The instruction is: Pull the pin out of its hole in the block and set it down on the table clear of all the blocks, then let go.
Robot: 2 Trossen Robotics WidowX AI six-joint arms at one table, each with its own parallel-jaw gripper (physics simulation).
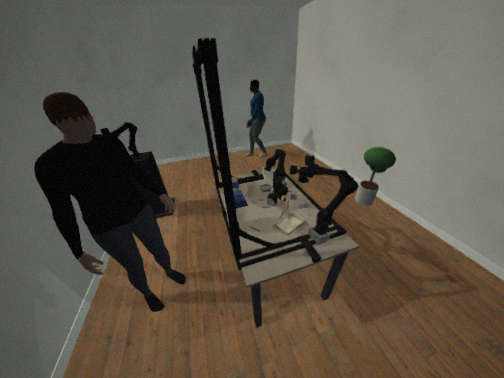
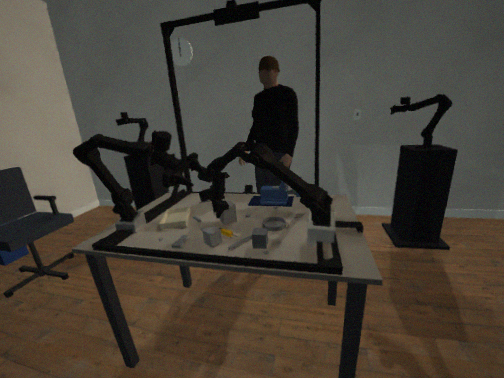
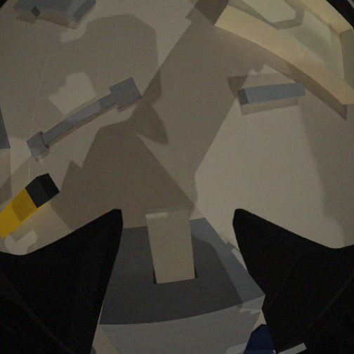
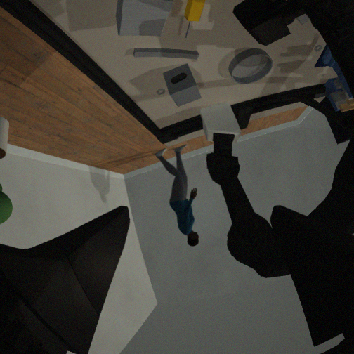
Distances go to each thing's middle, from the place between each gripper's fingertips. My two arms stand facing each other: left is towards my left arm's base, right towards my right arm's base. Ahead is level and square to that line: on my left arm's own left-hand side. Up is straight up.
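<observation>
My left gripper is 2 cm to the right of the cream pin [image 3: 168, 227] and 1 cm below it. There is also a round grey dish [image 4: 250, 65], which I find 28 cm to the left of my left hand and 3 cm below it.
Measured from my right hand, the cream pin is 18 cm behind, 1 cm to the right and 22 cm below. The round grey dish is 25 cm to the left of that same right hand, 17 cm behind it and 26 cm below it.
</observation>
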